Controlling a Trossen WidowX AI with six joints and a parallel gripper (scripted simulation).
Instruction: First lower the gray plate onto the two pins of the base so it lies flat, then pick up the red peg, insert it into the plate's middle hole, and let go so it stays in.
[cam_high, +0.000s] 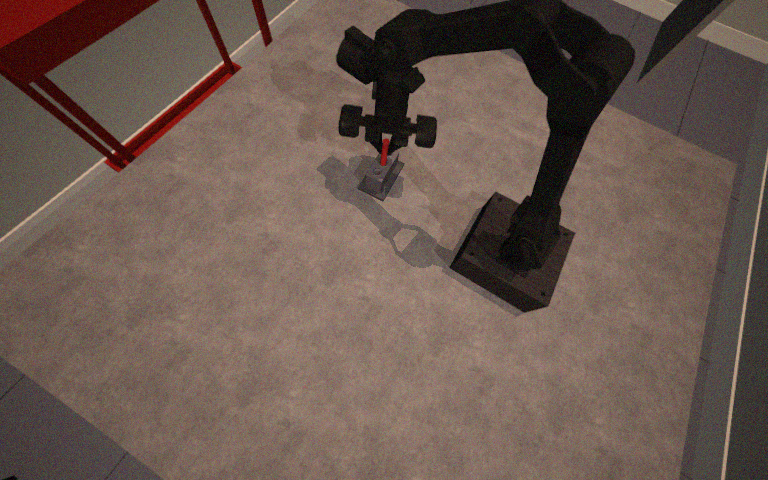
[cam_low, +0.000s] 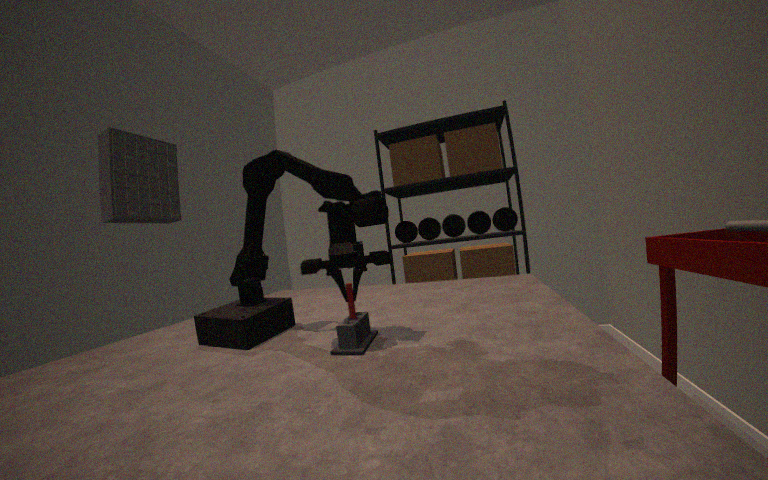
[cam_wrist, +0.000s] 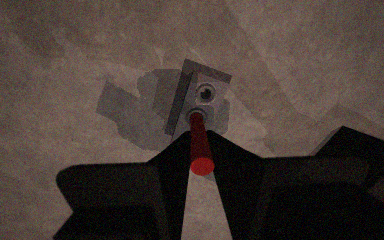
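The red peg lies right at my gripper tip. Also, from my gripper tip: flat dark base 9 cm below; gray plate 5 cm below.
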